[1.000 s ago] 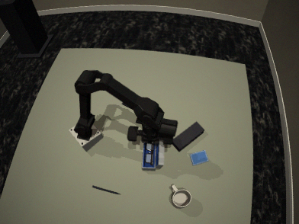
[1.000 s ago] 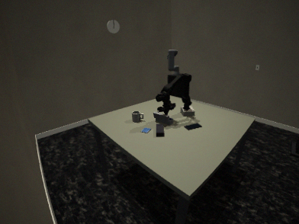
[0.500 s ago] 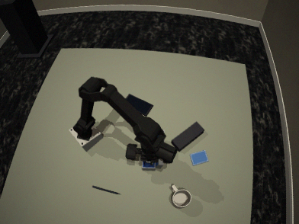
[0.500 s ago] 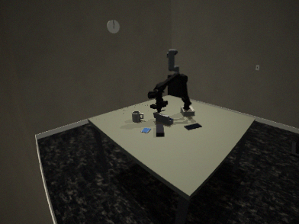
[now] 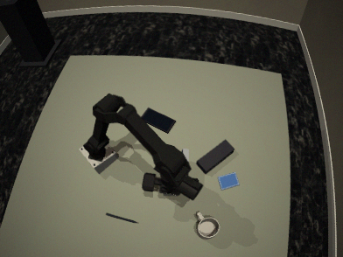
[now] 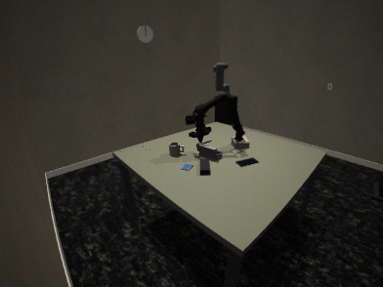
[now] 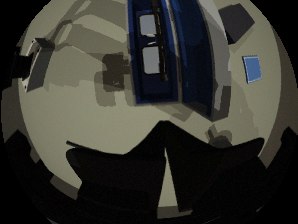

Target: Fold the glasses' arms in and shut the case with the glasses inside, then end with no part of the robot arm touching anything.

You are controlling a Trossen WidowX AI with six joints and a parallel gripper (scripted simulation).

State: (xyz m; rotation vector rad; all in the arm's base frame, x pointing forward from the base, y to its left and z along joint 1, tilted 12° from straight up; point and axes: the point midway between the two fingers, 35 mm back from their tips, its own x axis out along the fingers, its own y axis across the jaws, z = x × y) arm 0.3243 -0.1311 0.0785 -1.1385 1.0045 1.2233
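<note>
Now: hand 40 mm short of the grey lid, 90 mm to the right of it and 50 mm above it. From my hand the other things lie so: glasses case 10 mm ahead, 90 mm to the left, 70 mm below; then blue card 220 mm ahead, 100 mm to the left, 120 mm below; then mug 150 mm ahead, 120 mm to the right, 80 mm below.
</note>
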